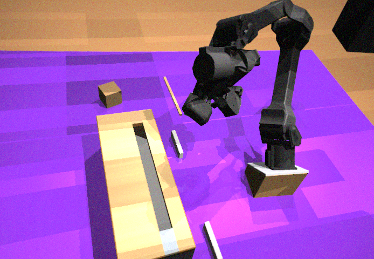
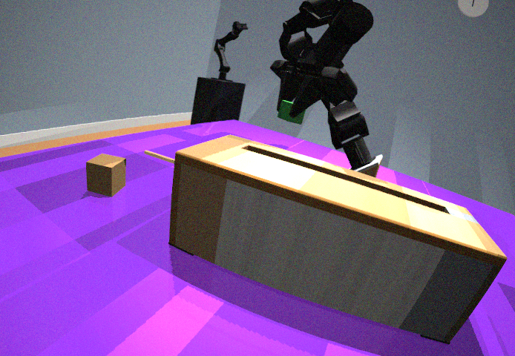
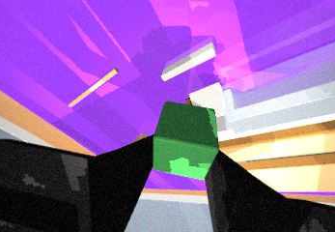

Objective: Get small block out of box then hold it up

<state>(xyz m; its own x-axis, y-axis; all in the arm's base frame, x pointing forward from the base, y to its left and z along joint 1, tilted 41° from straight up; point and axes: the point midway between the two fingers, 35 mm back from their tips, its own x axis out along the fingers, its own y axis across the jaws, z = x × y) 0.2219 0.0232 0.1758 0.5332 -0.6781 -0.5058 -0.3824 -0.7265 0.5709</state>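
Now: the green block 1 cm behind my gripper tip, 1 cm to the left of it and 1 cm above it. From my gripper tip the other things lie so: long box: 7 cm ahead, 16 cm to the left, 11 cm below; then thin tan stick: 2 cm ahead, 24 cm to the right, 17 cm below.
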